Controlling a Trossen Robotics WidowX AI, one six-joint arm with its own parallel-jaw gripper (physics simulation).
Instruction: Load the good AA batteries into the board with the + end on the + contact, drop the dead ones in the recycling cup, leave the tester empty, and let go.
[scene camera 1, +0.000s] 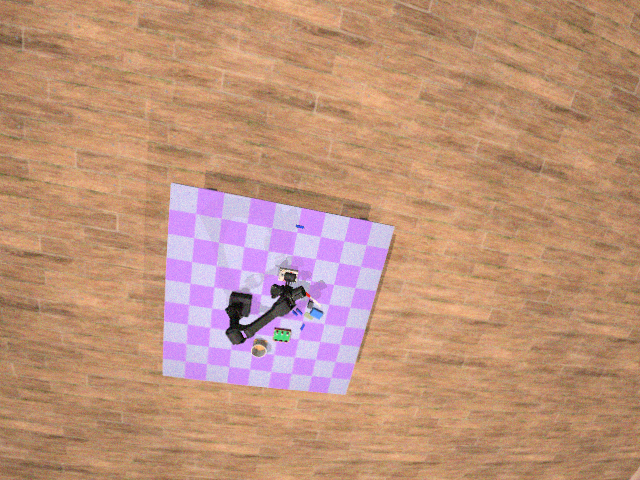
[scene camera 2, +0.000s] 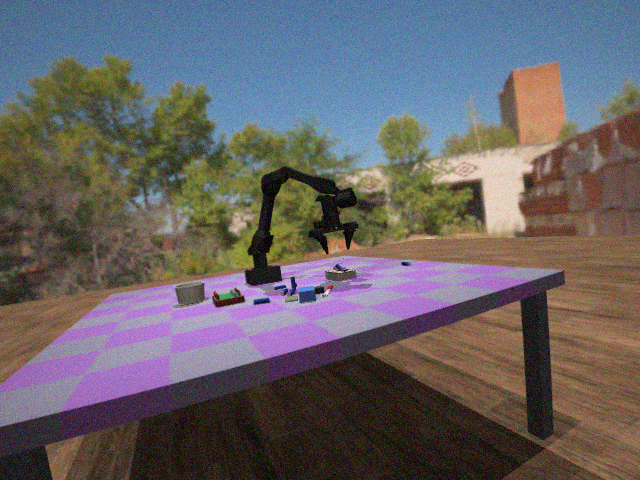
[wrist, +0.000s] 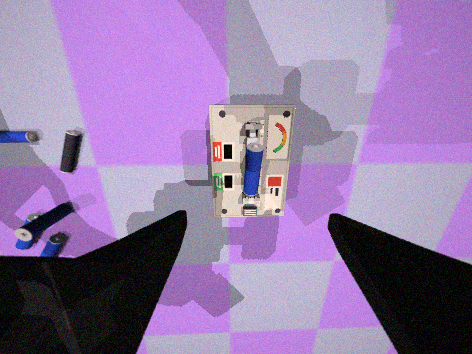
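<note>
There's a grey battery tester here. As for my gripper, it's open and holding nothing, and you'd find it in the wrist view too.
</note>
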